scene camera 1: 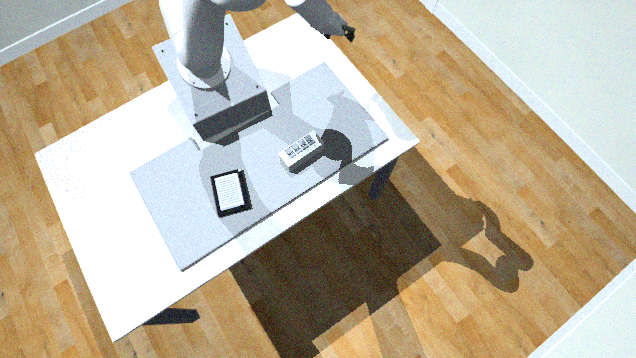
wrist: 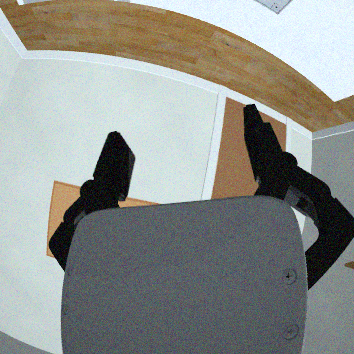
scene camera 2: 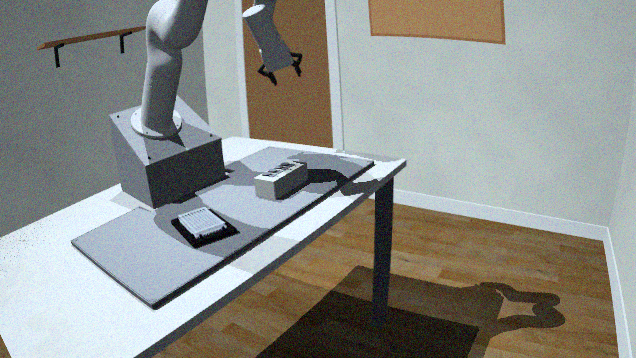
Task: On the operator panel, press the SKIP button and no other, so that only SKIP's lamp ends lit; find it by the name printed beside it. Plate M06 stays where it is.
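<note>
The operator panel (scene camera 1: 301, 153) (scene camera 2: 267, 188) is a pale box on the grey mat, with a row of several small dark-marked squares on top. The printed names are too small to read, so I cannot tell which button is SKIP or whether any lamp is lit. A white ribbed plate (scene camera 1: 230, 191) (scene camera 2: 201, 221), probably M06, lies on a black holder left of the panel in scene camera 1; its label is not readable. My gripper (scene camera 1: 339, 35) (scene camera 2: 287, 79) (wrist: 181, 131) is open and empty, high above the table and well away from the panel.
The grey mat (scene camera 1: 165, 200) (scene camera 2: 120, 257) lies on the white table (scene camera 1: 80, 200) (scene camera 2: 40, 280). The arm's box-shaped base (scene camera 1: 232, 120) (scene camera 2: 185, 172) stands behind the mat. The arm's shadow falls across the mat beside the panel. A brown door (scene camera 2: 290, 110) (wrist: 237, 155) is in the wall beyond.
</note>
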